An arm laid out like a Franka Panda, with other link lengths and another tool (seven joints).
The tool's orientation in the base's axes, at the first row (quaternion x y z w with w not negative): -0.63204, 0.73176, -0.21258, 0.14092
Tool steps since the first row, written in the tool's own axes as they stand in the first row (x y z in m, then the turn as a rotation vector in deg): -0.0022, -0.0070, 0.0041, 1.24, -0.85, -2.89; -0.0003, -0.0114, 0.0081, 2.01, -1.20, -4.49; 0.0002, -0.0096, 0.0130, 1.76, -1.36, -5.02; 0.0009, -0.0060, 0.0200, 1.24, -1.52, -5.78; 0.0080, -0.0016, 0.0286, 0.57, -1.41, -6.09; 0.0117, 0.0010, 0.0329, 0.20, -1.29, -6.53; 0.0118, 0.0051, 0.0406, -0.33, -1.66, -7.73; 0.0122, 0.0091, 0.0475, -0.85, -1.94, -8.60
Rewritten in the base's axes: 0.0084, 0.0008, -0.0003, -0.84, -0.93, 3.01; 0.0138, -0.0020, -0.0015, -1.42, -1.52, 4.62; 0.0144, -0.0030, -0.0066, -1.49, -1.22, 5.14; 0.0145, -0.0042, -0.0144, -1.63, -0.62, 5.85; 0.0137, -0.0119, -0.0236, -1.76, 0.09, 6.02; 0.0129, -0.0158, -0.0284, -2.02, 0.53, 6.32; 0.0130, -0.0165, -0.0371, -2.18, 1.17, 7.52; 0.0127, -0.0173, -0.0450, -2.27, 1.77, 8.38
